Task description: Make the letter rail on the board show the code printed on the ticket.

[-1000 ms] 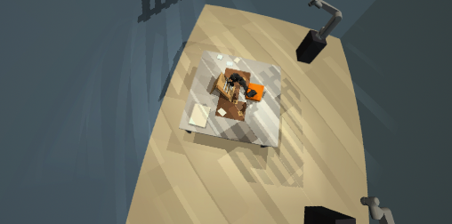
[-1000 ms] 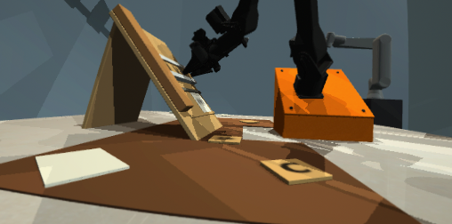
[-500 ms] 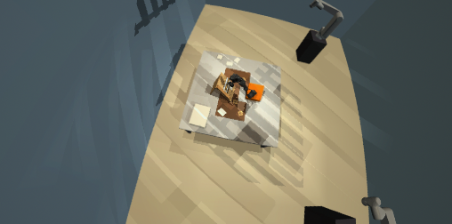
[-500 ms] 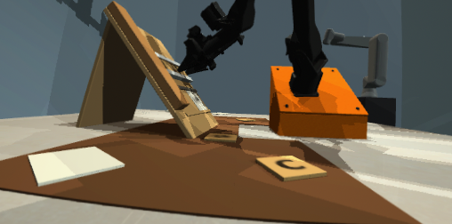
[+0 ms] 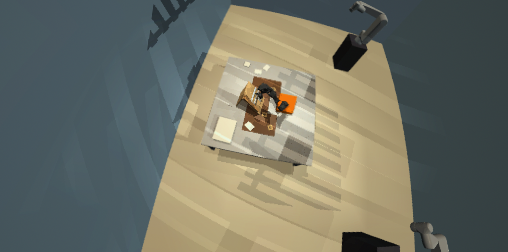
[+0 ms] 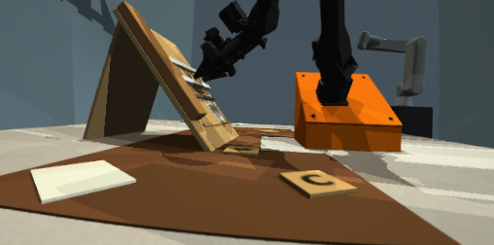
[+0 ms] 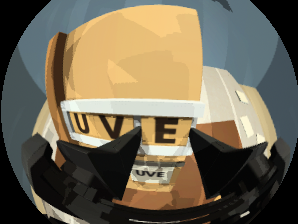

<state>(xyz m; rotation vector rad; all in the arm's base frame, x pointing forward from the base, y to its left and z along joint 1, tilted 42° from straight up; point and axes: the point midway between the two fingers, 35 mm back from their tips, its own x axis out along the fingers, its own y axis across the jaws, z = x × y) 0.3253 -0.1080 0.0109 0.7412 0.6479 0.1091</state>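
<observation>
My gripper tip is now right at the e tile. The rest, counted from my gripper tip: u tile: 20 mm ahead, 120 mm to the left; then tan tile marked v: 10 mm ahead, 60 mm to the left; then brown mat: 150 mm behind, 70 mm to the left, 160 mm below.
</observation>
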